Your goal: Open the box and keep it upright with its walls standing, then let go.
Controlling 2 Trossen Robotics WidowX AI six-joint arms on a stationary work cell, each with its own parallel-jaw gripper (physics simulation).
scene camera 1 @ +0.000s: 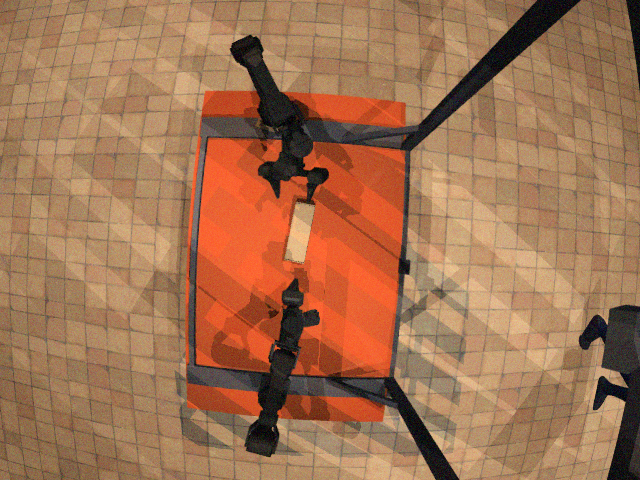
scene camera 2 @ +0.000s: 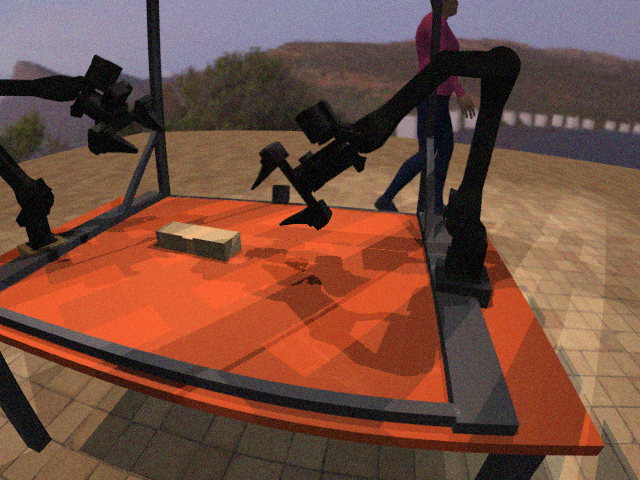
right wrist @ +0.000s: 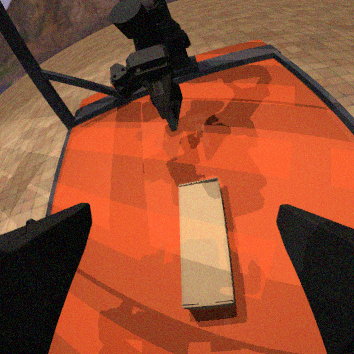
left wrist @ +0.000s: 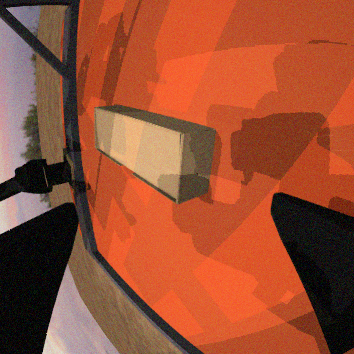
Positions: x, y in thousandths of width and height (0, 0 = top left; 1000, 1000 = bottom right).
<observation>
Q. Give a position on a dark frame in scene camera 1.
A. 330, 266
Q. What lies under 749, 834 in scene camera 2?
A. A dark frame.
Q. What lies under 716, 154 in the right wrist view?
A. A dark frame.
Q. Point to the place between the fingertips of the left gripper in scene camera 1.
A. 463, 597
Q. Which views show the right gripper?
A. Scene camera 1, scene camera 2 and the right wrist view only.
</observation>
